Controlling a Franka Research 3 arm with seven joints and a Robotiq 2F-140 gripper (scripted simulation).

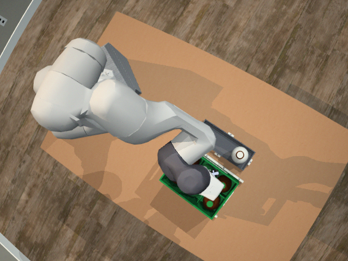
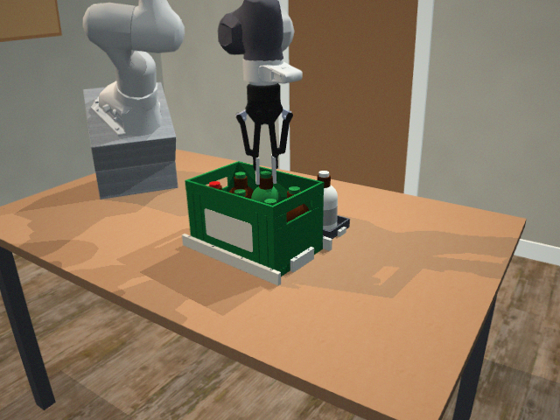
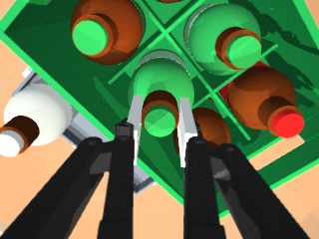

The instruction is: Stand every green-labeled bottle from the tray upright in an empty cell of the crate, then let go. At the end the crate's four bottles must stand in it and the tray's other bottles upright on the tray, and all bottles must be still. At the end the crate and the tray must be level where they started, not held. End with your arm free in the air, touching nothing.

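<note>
Now: hand 10 mm past the green crate, 40 mm to the left of it and 110 mm above it. Also, from my hand: white-labeled bottle 100 mm ahead, 120 mm to the left, 110 mm below; grey tray 20 mm ahead, 140 mm to the left, 180 mm below.
</note>
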